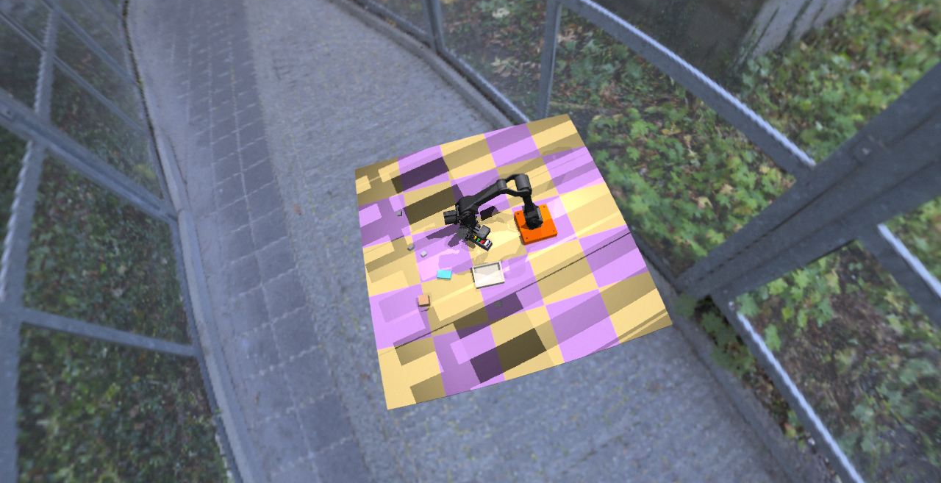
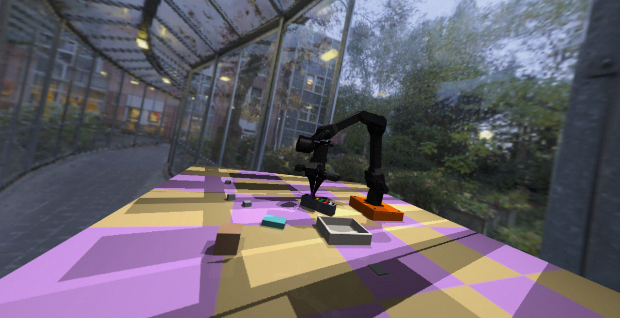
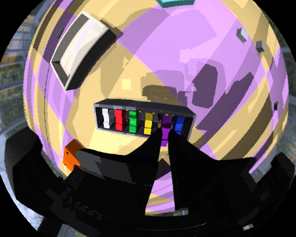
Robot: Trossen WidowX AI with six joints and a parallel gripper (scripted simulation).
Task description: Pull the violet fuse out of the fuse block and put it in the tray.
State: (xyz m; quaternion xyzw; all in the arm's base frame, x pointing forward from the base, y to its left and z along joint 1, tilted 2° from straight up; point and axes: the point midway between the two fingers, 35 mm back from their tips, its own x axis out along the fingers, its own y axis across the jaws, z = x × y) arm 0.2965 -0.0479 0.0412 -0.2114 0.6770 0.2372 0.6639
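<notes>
Now: the grey tray 1 cm behind my gripper tip, 21 cm to the left of it and 5 cm below it. Round my gripper tip: violet fuse (1 cm below); then teal block (18 cm ahead, 13 cm to the left, 5 cm below); then flat grey tile (35 cm to the left, 6 cm below).
</notes>
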